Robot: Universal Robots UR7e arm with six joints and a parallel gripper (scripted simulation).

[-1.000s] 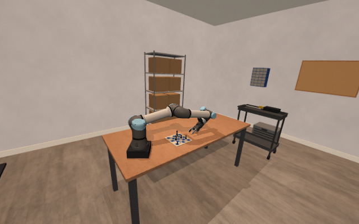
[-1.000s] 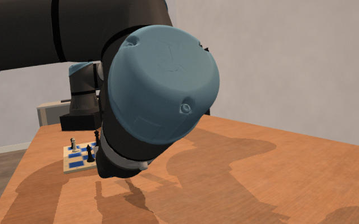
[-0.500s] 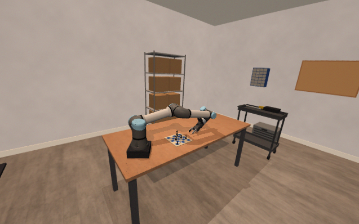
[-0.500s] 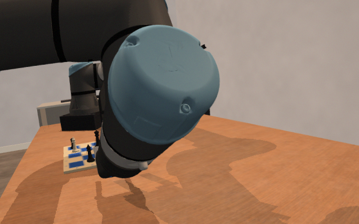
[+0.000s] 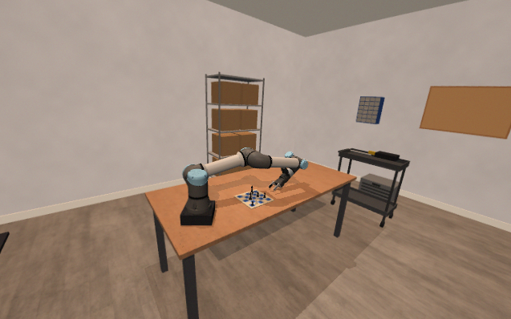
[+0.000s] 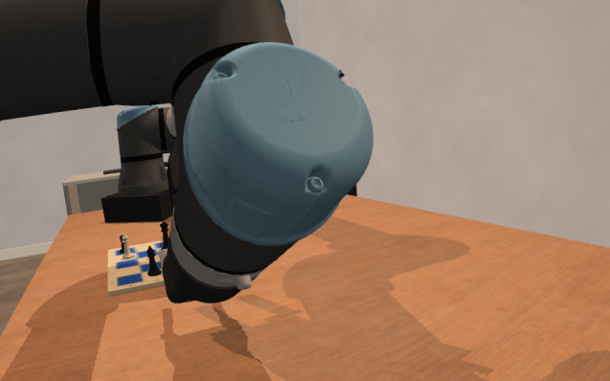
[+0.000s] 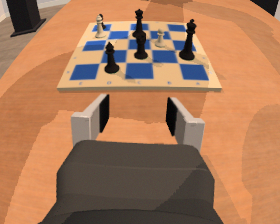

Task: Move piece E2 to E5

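Right now the white pawn is 23 cm behind my hand, 6 cm to the right of it and 2 cm below it. From my hand the other things lie so: blue-and-cream chessboard (19 cm behind, 5 cm below, 1 cm to the left); then tall black chess piece (15 cm behind, 8 cm to the left, 1 cm below).
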